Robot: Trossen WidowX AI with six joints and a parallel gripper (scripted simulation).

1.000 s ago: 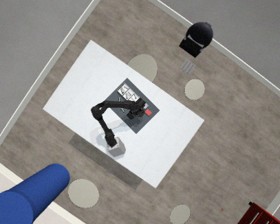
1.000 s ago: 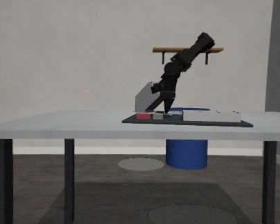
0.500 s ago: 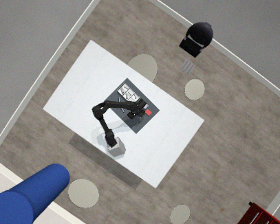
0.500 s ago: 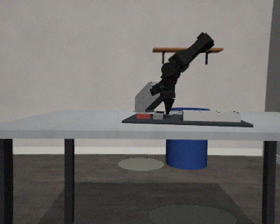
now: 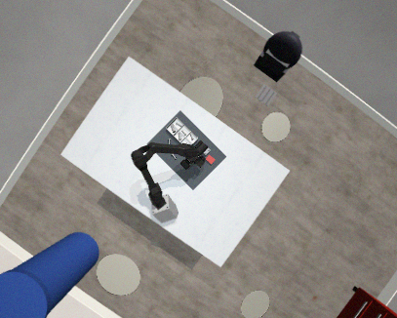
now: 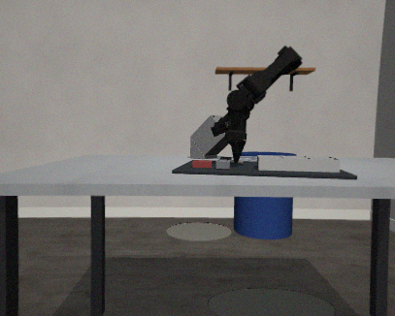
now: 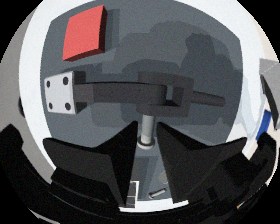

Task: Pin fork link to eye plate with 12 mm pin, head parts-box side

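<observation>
My gripper is now 30 mm above the grey pin. Round my hand: dark mat (10 mm behind, 70 mm to the left, 50 mm below); fork link (20 mm behind, 40 mm to the right, 30 mm below); eye plate (20 mm ahead, 30 mm to the right, 30 mm below).
</observation>
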